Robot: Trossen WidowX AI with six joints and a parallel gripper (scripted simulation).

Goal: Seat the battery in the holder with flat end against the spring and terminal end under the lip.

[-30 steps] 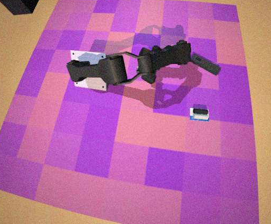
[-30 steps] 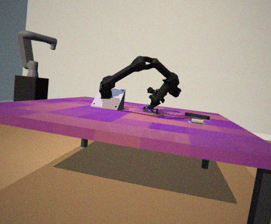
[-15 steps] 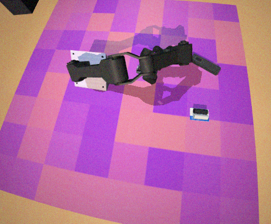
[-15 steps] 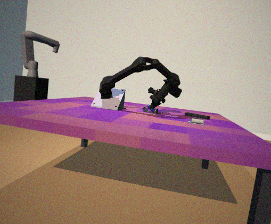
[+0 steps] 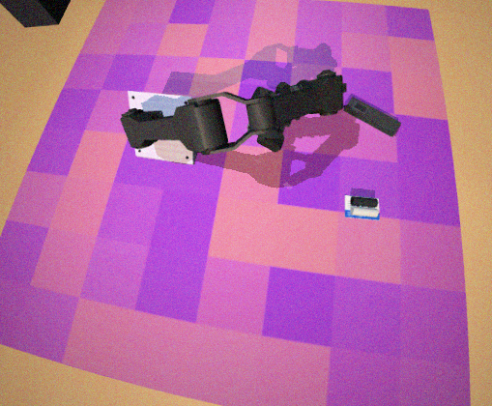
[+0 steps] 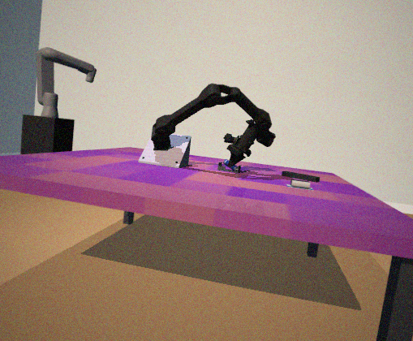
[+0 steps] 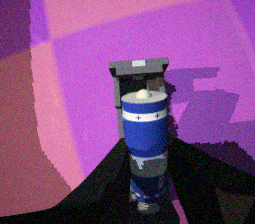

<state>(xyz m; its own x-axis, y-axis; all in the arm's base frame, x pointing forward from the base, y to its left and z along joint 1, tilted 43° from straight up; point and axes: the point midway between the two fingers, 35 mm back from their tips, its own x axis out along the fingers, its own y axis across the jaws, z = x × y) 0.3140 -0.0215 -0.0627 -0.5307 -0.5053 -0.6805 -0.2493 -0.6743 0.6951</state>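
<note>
The battery is 10 mm above my gripper tip. Round my gripper tip: black bar: 320 mm ahead, 60 mm to the left, 10 mm below.
</note>
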